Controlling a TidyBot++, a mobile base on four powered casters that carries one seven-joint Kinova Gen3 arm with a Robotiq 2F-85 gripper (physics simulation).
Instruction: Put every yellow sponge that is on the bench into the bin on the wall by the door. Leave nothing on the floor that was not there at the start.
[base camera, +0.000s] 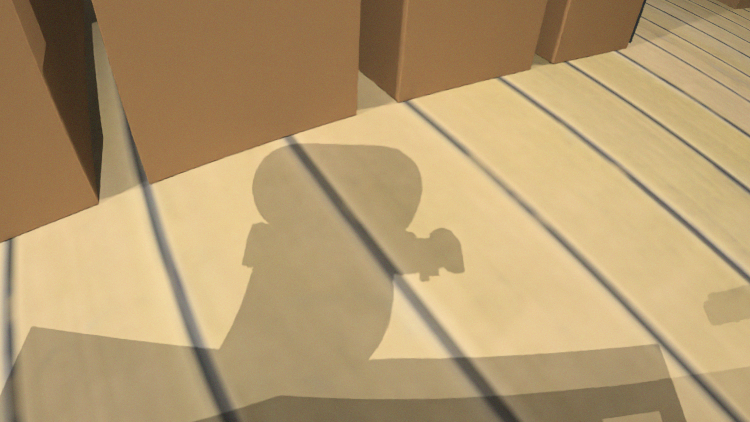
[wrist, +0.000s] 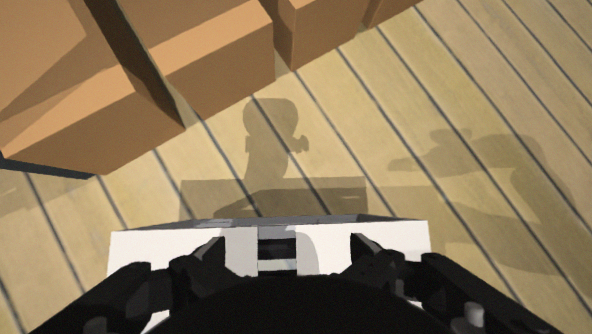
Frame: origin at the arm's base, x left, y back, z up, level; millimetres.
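Seen in the pictures: gripper, fingertip midpoint: (wrist: 288, 248).
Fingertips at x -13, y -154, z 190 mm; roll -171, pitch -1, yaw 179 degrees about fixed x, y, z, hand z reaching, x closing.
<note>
A point is followed by its place in that frame.
My gripper (wrist: 288, 248) {y -154, x -13, z 191 mm} is open in the wrist view, its two black fingers wide apart with no object between them. It hangs above the white top of my own base. No yellow sponge, no bench top and no bin by a door can be made out in either view. The arm's shadow falls on the floor in both views.
Several brown box-like blocks (base camera: 236, 78) {y -545, x 141, z -293 mm} (wrist: 230, 70) {y -554, x 126, z -220 mm} stand in a slanting row on the plank floor (base camera: 524, 272) {y -365, x -168, z -396 mm} (wrist: 350, 125) {y -457, x -260, z -396 mm}, with narrow gaps between them. The white base (wrist: 150, 250) {y -121, x 190, z -14 mm} shows at the bottom of the wrist view.
</note>
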